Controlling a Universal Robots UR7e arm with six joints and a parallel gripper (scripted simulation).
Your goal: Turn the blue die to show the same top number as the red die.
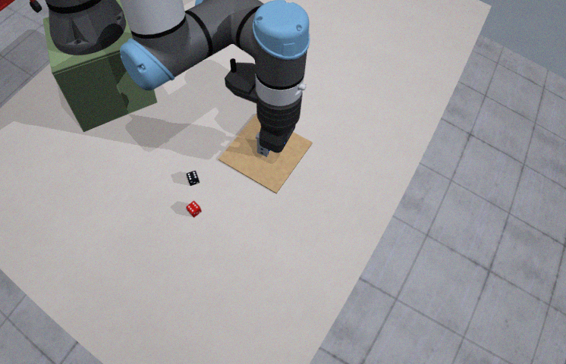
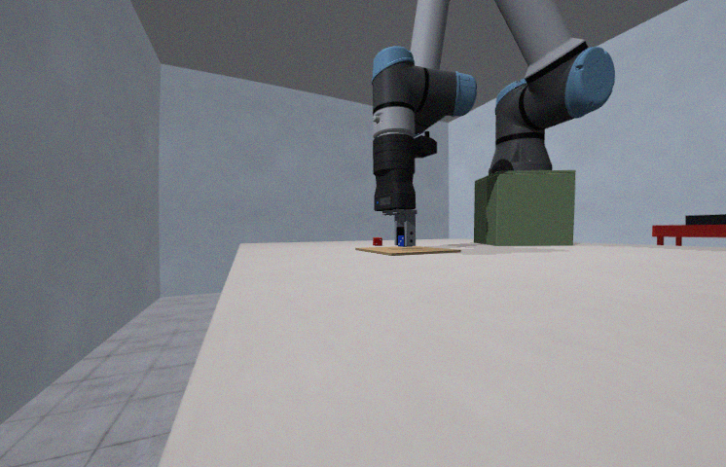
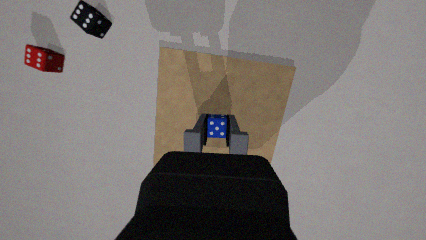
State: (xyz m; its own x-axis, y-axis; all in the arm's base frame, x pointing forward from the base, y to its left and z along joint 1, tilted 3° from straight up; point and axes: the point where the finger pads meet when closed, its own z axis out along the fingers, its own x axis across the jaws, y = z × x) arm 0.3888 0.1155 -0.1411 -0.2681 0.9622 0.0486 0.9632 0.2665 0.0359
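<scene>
Now: hand 10 mm above the blue die. Round my hand: black die 60 mm behind, 150 mm to the right, 20 mm below; red die 10 mm behind, 190 mm to the right, 20 mm below; tan mat 30 mm below.
</scene>
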